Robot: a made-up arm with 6 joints.
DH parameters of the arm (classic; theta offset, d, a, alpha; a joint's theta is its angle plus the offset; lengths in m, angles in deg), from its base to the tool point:
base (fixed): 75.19 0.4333 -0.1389 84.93
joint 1: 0 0.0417 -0.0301 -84.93
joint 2: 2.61 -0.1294 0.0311 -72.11
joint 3: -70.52 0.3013 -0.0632 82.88
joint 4: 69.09 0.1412 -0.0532 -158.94
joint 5: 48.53 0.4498 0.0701 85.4
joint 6: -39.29 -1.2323 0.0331 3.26
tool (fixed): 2.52 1.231 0 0
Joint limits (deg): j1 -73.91..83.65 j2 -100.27..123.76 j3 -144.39..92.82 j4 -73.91..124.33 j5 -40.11..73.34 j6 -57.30..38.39
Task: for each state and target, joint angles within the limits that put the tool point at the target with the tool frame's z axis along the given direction. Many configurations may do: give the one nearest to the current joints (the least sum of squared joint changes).
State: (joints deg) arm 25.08 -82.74 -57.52 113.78 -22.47 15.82
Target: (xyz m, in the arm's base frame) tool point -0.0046 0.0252 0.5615 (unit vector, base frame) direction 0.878 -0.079 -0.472
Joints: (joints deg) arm -15.23 -41.14 -107.54 124.33 14.89 38.03
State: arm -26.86 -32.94 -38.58 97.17 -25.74 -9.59
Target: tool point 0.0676 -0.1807 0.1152 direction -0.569 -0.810 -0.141
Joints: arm -51.69 -57.64 -5.39 86.91 -13.62 -12.94
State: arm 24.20 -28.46 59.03 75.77 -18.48 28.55
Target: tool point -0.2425 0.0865 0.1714 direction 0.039 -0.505 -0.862
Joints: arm 48.33 7.39 41.98 61.04 -11.62 24.77
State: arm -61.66 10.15 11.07 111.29 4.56 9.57
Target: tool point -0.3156 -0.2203 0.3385 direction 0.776 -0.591 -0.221
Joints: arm -62.97 36.14 8.15 124.33 -13.60 5.95
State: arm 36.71 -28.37 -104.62 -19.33 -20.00 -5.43
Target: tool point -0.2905 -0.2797 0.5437 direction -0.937 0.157 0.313
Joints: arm 64.06 -17.28 -144.39 -36.23 -14.60 17.23
